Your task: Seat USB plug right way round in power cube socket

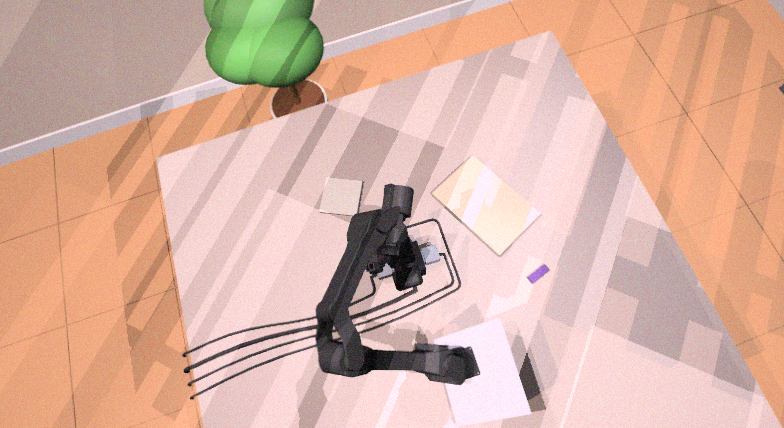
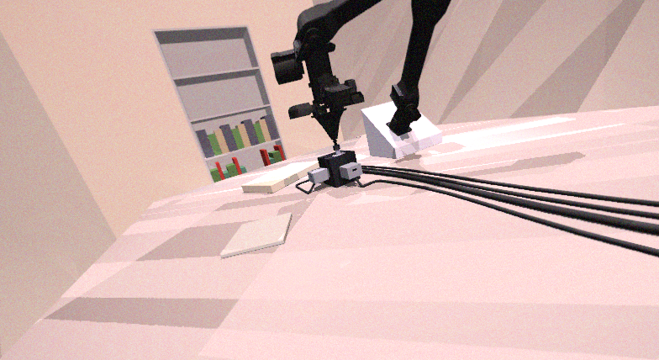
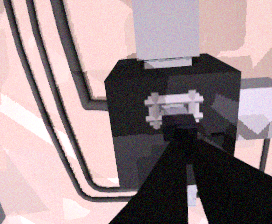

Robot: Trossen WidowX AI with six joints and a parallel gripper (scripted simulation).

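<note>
My gripper tip is now 20 mm above the dark USB plug. The rest, counted from my gripper tip: cream book 270 mm to the right, 100 mm below, 100 mm ahead; then purple block 330 mm to the right, 120 mm behind, 110 mm below; then white tile 250 mm ahead, 110 mm below, 100 mm to the left.
</note>
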